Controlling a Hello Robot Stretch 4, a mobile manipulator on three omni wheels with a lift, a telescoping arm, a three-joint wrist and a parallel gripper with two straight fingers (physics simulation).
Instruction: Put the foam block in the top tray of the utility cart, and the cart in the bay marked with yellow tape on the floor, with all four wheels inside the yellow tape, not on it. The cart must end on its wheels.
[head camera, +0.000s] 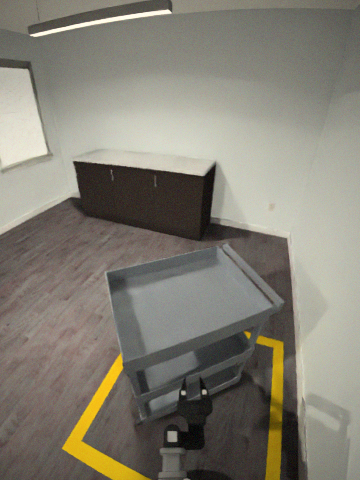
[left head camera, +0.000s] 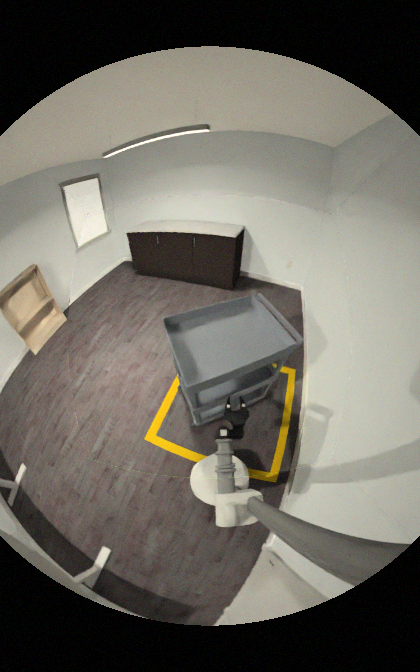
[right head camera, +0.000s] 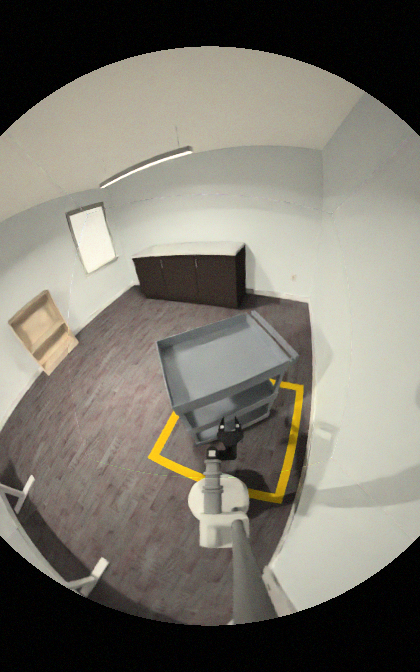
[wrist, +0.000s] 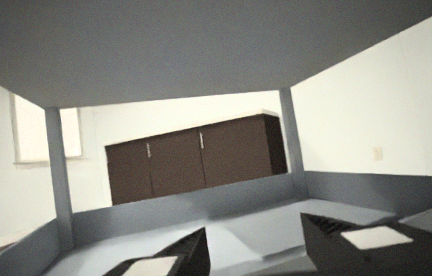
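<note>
The grey utility cart (head camera: 190, 305) (left head camera: 230, 340) (right head camera: 220, 365) stands upright, turned at an angle to the yellow tape (head camera: 276, 400) (left head camera: 287, 420) (right head camera: 295, 430). Its near lower corners show inside the outline; its far side hides part of the tape, and the far wheels are hidden. No foam block shows in the top tray or in any view. My gripper (head camera: 193, 384) (left head camera: 235, 401) (right head camera: 230, 423) (wrist: 255, 239) is open and empty at the cart's near side, below the top tray's rim. In the wrist view its fingers point in between the top tray's underside and the shelf below.
The right wall runs close along the tape's right side. A dark cabinet (head camera: 140, 195) (left head camera: 185, 257) (right head camera: 190, 280) (wrist: 175, 165) stands beyond the cart. A white round base (left head camera: 202, 482) (right head camera: 200, 502) overlaps the near tape strip. A wooden shelf unit leans at the left; white legs show at lower left.
</note>
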